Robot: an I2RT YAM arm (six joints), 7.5 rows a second.
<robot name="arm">
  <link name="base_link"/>
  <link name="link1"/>
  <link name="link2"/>
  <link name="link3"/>
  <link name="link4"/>
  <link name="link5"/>
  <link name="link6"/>
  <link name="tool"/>
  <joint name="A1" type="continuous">
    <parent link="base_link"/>
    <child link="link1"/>
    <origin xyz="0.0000 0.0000 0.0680"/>
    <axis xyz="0 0 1"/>
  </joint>
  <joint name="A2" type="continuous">
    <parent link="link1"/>
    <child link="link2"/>
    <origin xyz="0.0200 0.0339 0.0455"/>
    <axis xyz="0 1 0"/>
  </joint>
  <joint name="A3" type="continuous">
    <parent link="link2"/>
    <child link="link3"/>
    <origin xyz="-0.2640 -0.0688 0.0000"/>
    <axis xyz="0 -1 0"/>
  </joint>
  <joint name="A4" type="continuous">
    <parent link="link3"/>
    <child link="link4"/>
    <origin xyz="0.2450 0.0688 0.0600"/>
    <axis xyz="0 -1 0"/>
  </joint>
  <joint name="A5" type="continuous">
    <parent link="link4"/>
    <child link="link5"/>
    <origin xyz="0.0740 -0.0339 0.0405"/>
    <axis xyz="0 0 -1"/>
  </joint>
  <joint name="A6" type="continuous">
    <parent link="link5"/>
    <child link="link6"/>
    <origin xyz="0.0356 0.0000 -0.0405"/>
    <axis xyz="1 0 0"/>
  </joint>
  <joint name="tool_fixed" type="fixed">
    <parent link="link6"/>
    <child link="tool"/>
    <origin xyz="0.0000 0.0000 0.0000" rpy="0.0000 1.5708 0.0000"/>
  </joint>
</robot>
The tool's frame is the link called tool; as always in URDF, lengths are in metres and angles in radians. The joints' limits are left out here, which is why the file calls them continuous.
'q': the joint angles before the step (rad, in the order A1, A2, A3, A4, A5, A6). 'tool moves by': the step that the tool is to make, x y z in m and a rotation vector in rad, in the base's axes. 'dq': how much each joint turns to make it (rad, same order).
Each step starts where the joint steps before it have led.
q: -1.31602 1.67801 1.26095 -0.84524 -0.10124 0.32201
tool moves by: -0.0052 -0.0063 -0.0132 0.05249 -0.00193 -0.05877
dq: -0.02012 0.04465 0.00315 -0.00471 -0.00312 0.04142
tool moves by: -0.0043 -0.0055 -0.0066 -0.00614 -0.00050 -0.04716
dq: -0.01514 0.01836 -0.00630 0.03382 0.00931 0.03080
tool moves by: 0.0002 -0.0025 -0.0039 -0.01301 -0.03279 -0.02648
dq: -0.00326 0.00472 -0.01357 0.04132 -0.02156 0.03062
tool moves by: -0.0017 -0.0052 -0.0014 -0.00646 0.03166 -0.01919
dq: -0.00442 0.01837 0.01675 0.00168 0.03521 0.00478
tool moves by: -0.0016 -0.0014 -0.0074 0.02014 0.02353 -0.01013
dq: -0.00331 0.01992 -0.00290 -0.00169 0.01996 0.00131
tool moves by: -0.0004 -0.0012 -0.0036 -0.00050 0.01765 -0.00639
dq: 0.00005 0.00892 -0.00337 0.00921 0.01846 0.00160
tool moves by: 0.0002 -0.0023 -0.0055 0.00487 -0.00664 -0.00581
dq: -0.00142 0.01572 -0.00289 0.01550 -0.00609 0.00621
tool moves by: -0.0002 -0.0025 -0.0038 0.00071 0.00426 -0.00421
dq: -0.00155 0.01374 0.00174 0.01050 0.00458 0.00152
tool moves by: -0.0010 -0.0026 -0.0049 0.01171 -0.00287 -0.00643
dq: -0.00471 0.01824 0.00410 0.00339 -0.00457 0.00298
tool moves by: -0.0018 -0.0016 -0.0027 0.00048 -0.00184 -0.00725
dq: -0.00600 0.00781 -0.00124 0.00902 -0.00153 0.00169
